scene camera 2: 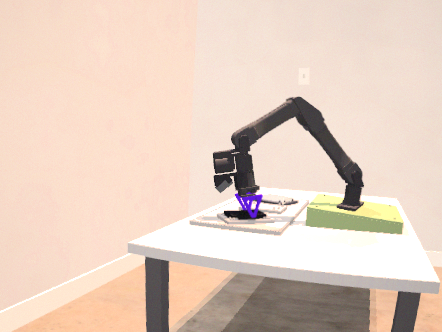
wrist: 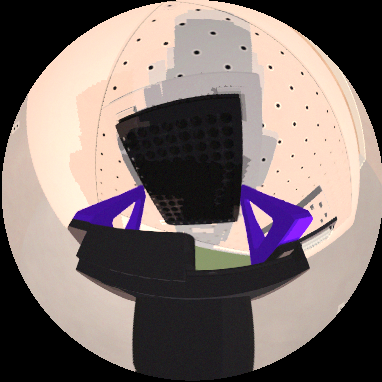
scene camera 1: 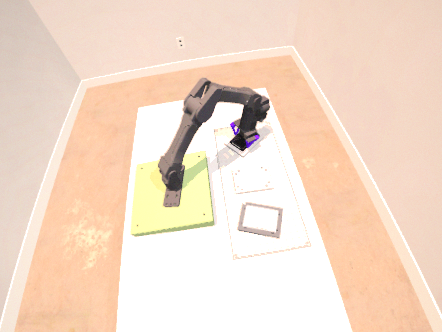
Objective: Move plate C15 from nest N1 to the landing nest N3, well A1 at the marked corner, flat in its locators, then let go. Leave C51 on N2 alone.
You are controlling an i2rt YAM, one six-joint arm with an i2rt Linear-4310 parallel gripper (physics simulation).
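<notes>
A black well plate (scene camera 1: 239,143) (scene camera 2: 237,214) (wrist: 190,145) lies on a pale nest (scene camera 1: 244,153) (wrist: 252,105) at the far end of the board; no label is legible. My gripper (scene camera 1: 243,134) (scene camera 2: 250,212) (wrist: 191,189) is open, with its purple fingers low over the plate's near part, one toward each side in the wrist view. Nothing shows gripped; exact finger height is hard to tell. A pale middle nest (scene camera 1: 250,180) has small posts. A dark grey frame (scene camera 1: 242,220) with a white inside lies at the near end. Which is N2 or N3 cannot be told.
All three stand in a row on a pale perforated board (scene camera 1: 270,250) (scene camera 2: 200,221) (wrist: 300,110). A green block (scene camera 1: 150,200) (scene camera 2: 330,222) beside it carries the arm's base. The white table (scene camera 1: 175,280) (scene camera 2: 225,252) bears both. Arm shadow falls across the board.
</notes>
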